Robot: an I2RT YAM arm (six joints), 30 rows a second.
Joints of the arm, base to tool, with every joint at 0 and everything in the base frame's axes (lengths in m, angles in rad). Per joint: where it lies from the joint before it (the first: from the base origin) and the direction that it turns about. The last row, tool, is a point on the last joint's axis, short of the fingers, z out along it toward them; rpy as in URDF.
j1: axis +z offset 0 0 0.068
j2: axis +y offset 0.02 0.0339 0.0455
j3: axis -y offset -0.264 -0.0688 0
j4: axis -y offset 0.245 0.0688 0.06
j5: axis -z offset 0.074 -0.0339 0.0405
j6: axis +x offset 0.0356 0 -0.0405
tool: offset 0 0 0 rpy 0 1.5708 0
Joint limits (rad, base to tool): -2.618..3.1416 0..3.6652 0..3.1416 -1.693..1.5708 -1.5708..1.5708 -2.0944..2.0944
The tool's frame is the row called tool.
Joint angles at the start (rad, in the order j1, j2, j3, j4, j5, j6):
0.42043 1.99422 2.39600 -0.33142 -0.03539 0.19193
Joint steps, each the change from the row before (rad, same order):
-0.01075 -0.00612 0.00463 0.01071 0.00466 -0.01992
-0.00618 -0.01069 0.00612 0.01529 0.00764 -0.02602
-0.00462 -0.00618 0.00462 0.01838 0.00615 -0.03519
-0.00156 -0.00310 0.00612 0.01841 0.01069 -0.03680
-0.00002 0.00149 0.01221 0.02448 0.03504 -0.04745
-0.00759 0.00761 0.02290 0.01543 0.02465 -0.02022
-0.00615 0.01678 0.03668 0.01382 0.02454 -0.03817
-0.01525 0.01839 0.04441 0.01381 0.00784 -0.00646
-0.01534 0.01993 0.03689 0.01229 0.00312 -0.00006
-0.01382 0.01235 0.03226 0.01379 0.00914 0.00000
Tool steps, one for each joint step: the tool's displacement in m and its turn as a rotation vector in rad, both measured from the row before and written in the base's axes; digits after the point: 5 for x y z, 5 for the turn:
-0.00104 -0.00579 0.00517 -0.00890 -0.02809 -0.01701
-0.00393 -0.00491 0.00797 -0.01003 -0.04003 -0.01658
-0.00249 -0.00345 0.00594 -0.01963 -0.04079 -0.01557
-0.00211 -0.00202 0.00511 -0.02094 -0.03924 -0.01821
-0.00149 -0.00199 0.00570 -0.02312 -0.04729 -0.04372
0.00020 -0.00433 0.00541 -0.00149 -0.03298 -0.03621
0.00102 -0.00332 0.00552 -0.01637 -0.04036 -0.03976
0.00114 -0.00674 0.00693 0.01087 -0.03796 -0.02464
0.00292 -0.00590 0.00380 0.01123 -0.02702 -0.01831
0.00015 -0.00645 0.00550 0.01451 -0.03059 -0.02235

